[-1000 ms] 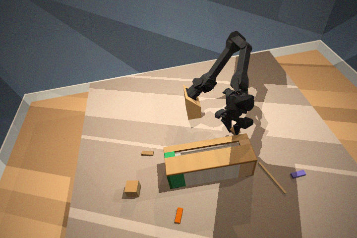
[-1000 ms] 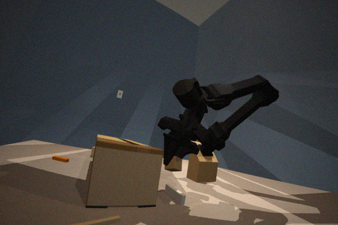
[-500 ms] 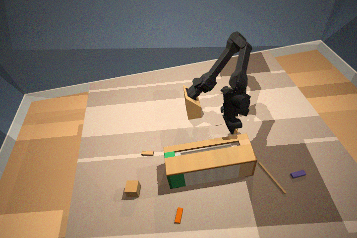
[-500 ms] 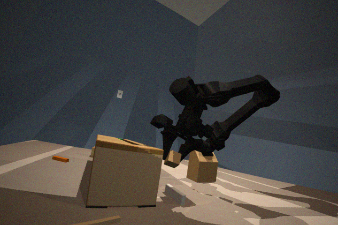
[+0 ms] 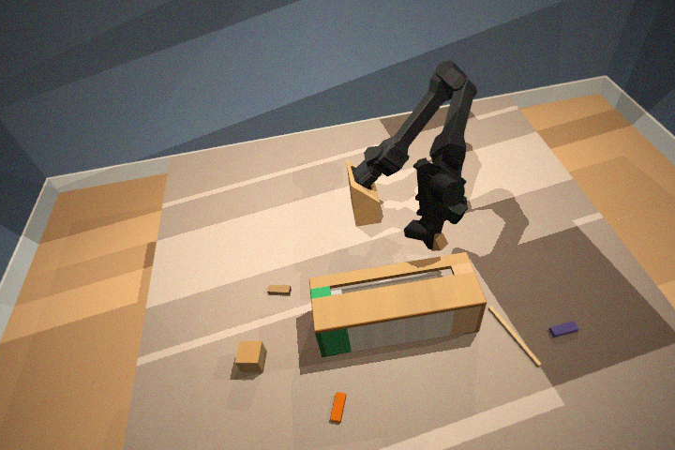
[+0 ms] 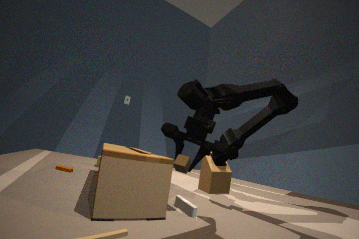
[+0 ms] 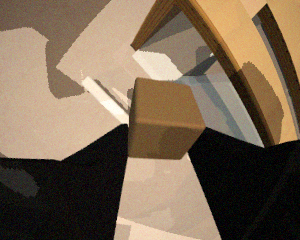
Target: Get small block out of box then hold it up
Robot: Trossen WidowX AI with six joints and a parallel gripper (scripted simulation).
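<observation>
Right now my gripper tip is 1 cm to the right of the small tan block and 1 cm below it. The rest, counted from my gripper tip: thin stick: 23 cm ahead, 12 cm to the left, 10 cm below.
</observation>
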